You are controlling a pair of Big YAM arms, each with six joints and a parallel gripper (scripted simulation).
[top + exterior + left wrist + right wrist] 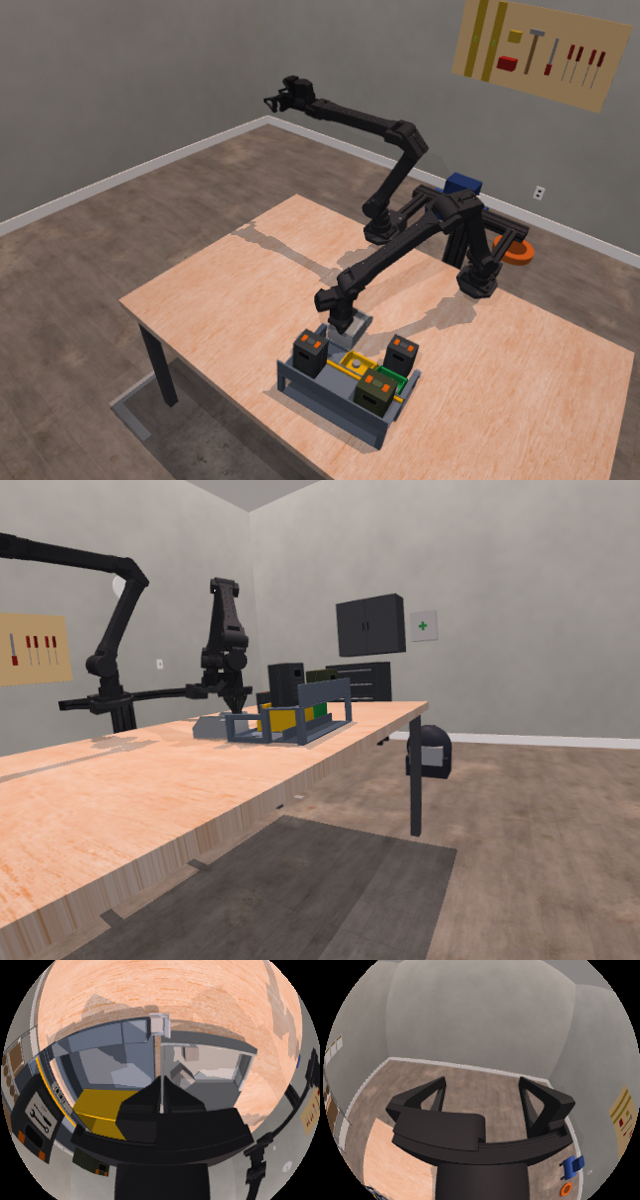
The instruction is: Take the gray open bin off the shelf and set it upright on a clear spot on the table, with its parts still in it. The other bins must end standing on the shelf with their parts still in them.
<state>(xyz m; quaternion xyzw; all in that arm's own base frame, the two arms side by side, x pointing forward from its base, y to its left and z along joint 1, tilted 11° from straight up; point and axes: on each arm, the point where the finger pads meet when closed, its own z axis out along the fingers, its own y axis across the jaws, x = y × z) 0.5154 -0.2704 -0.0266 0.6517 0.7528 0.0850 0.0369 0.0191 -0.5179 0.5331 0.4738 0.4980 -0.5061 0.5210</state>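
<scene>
The gray open bin lies 8 cm behind my left hand, 1 cm to the right of it and 3 cm below it. Also, from my left hand: yellow bin 9 cm ahead, 13 cm to the left, 3 cm below; gray shelf 12 cm ahead, 14 cm to the left; green bin 7 cm ahead, 24 cm to the left, 3 cm below.
</scene>
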